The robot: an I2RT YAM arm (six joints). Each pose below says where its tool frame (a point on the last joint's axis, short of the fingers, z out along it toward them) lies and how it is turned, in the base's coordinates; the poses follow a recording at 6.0 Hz.
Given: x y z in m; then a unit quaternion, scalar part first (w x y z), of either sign.
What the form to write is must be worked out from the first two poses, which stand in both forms.
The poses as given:
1: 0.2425, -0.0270, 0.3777, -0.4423, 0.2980, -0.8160, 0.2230
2: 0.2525, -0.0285, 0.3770, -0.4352, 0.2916, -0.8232, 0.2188
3: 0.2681, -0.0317, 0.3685, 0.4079, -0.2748, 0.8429, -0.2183
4: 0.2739, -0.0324, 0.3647, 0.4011, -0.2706, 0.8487, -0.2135
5: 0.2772, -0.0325, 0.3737, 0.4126, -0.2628, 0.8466, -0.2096
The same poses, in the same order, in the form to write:
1: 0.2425, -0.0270, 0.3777, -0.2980, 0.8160, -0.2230, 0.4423
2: 0.2525, -0.0285, 0.3770, -0.2916, 0.8232, -0.2188, 0.4352
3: 0.2681, -0.0317, 0.3685, -0.2748, 0.8429, -0.2183, 0.4079
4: 0.2739, -0.0324, 0.3647, -0.2706, 0.8487, -0.2135, 0.4011
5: 0.2772, -0.0325, 0.3737, -0.2628, 0.8466, -0.2096, 0.4126
